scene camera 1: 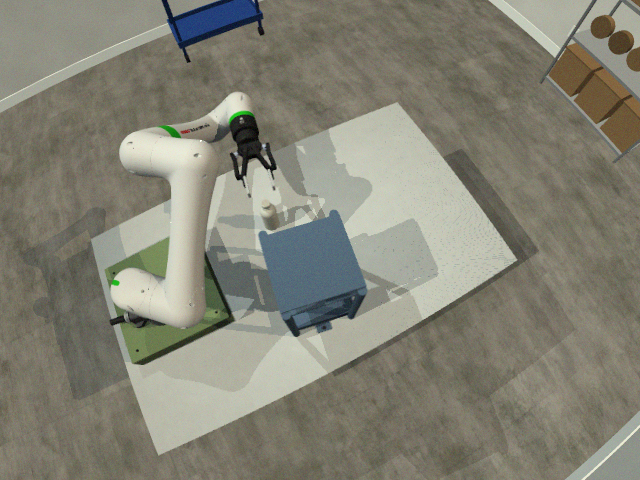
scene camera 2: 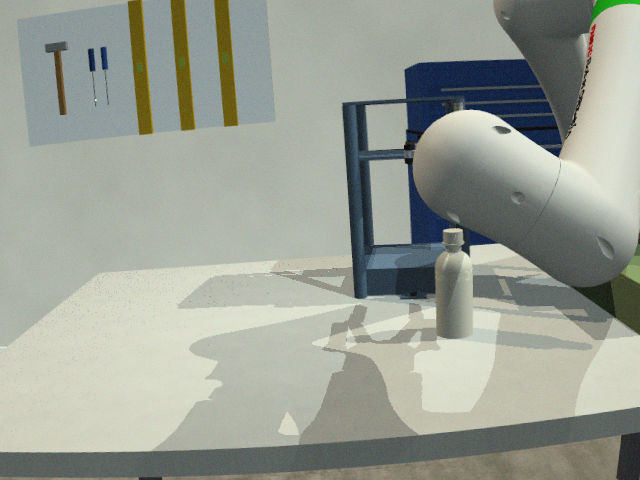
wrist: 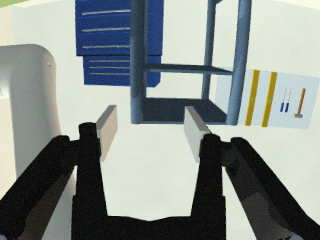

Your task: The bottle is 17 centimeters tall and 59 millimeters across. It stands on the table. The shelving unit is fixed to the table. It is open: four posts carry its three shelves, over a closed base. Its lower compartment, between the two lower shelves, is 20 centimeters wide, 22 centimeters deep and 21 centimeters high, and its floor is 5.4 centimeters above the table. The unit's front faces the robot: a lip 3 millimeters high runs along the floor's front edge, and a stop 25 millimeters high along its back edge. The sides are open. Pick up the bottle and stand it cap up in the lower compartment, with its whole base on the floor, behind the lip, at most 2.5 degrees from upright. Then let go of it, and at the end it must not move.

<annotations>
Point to a shelving unit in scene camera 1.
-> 312, 262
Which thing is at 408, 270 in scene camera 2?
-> A shelving unit.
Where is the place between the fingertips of the gripper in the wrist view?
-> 150, 117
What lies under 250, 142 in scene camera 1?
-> The gripper.
</annotations>
